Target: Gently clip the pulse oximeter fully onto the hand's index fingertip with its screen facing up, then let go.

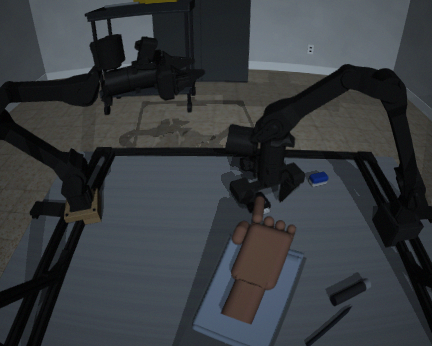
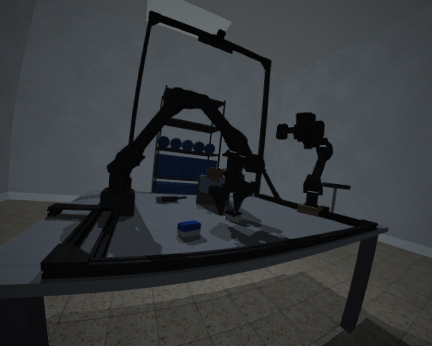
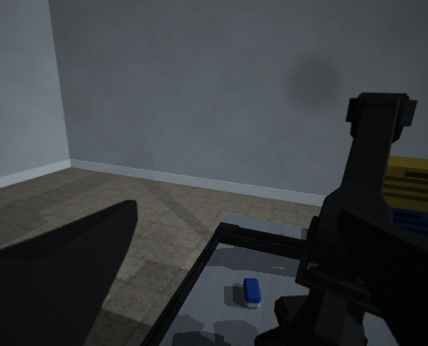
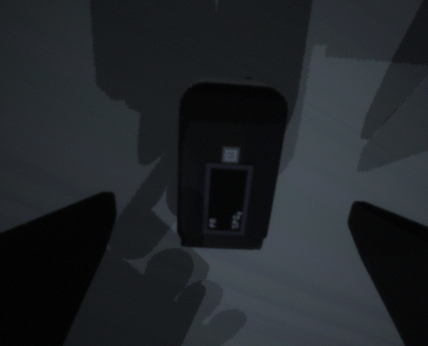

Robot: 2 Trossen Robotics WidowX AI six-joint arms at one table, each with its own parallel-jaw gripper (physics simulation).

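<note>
The brown model hand (image 1: pixel 263 254) (image 2: pixel 214 173) lies palm down on a pale pad (image 1: pixel 280 309), index finger (image 1: pixel 258 210) pointing to the table's far edge. The black pulse oximeter (image 4: pixel 231 165) (image 2: pixel 232 215) lies flat on the table, screen facing up. My right gripper (image 1: pixel 267 192) (image 2: pixel 230 202) (image 4: pixel 234 208) is open, lowered over the oximeter, one finger on each side and apart from it. My left gripper (image 1: pixel 194 72) (image 2: pixel 281 131) is open and empty, held high off the table's far left.
A small blue-and-white block (image 1: pixel 318 178) (image 2: pixel 189 229) (image 3: pixel 251 292) lies to the right of the right gripper. A black cylinder (image 1: pixel 348 288) and a dark pen (image 1: pixel 328 326) lie at the front right. Black rails (image 1: pixel 180 152) edge the table.
</note>
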